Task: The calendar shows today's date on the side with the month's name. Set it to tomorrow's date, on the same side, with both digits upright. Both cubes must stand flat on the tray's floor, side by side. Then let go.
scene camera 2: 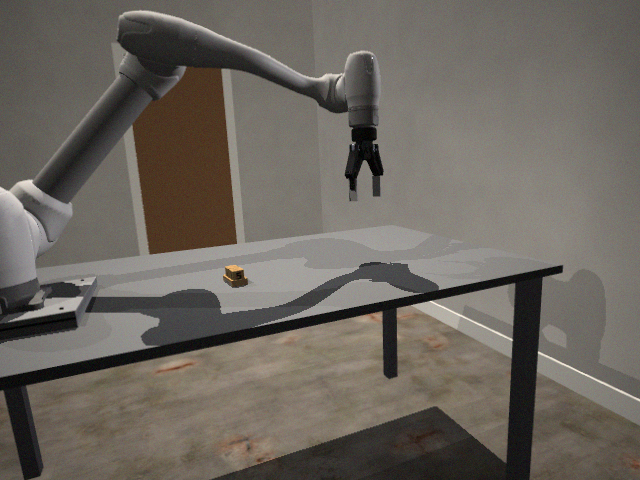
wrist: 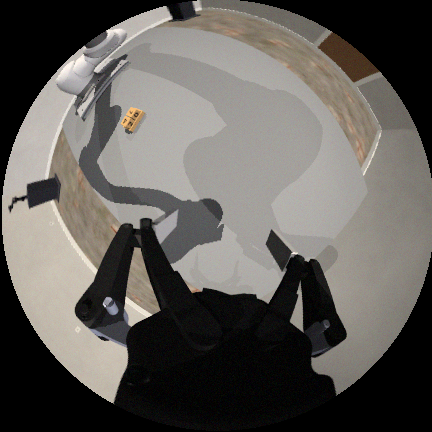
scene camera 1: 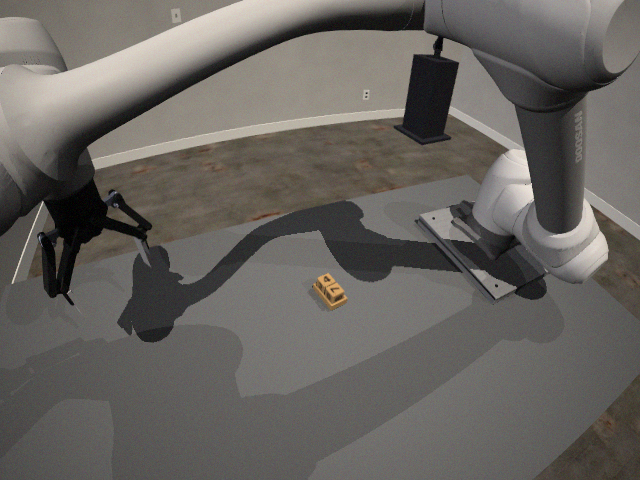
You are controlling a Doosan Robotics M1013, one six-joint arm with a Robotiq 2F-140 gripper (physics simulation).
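Where they show: gripper, fingertip midpoint: (scene camera 2: 366,198) (wrist: 223,227) (scene camera 1: 117,287); arm's base, link origin: (scene camera 2: 2,307) (wrist: 90,85) (scene camera 1: 488,232).
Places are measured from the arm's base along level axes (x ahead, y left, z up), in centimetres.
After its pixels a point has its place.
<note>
The orange calendar stands far from the gripper, its two cubes side by side in the tray (scene camera 1: 338,305) @(x 53.7, y -1.1, z -2.2 cm) (scene camera 2: 236,283) @(x 52.9, y -8.8, z -2.1 cm) (wrist: 139,123) @(x 56.0, y -5.1, z -2.5 cm). One cube (scene camera 1: 325,279) @(x 54.1, y -6.7, z 1.4 cm) (wrist: 131,123) @(x 55.5, y -6.4, z -0.8 cm) has 4 on top and 2 on the side that shows in the wrist view. The other cube (scene camera 1: 334,289) @(x 53.8, y -3.2, z 1.3 cm) (wrist: 136,115) @(x 55.3, y -3.3, z -0.8 cm) has 7 on top and 0 on that side. In scene camera 2 a 5 shows on a cube's side. The month's name is too small to read. My gripper (scene camera 1: 109,279) @(x 95.7, y -9.1, z 17.2 cm) (scene camera 2: 364,188) @(x 95.7, y -9.1, z 17.2 cm) (wrist: 223,227) @(x 95.7, y -9.1, z 17.2 cm) is open and empty, high above the table, fingers pointing down.
The arm's base plate (scene camera 1: 485,268) @(x 13.6, y 9.7, z -0.1 cm) (scene camera 2: 85,297) @(x 17.0, y -2.9, z -0.3 cm) lies on the grey table (scene camera 1: 439,413) @(x 50.3, y 31.3, z -2.9 cm) (scene camera 2: 310,299) @(x 64.5, y -30.3, z -2.8 cm), on the calendar's side away from the gripper. Shadows of the arm cross the table top. A dark stand (scene camera 1: 429,98) (wrist: 43,192) is beyond the table.
</note>
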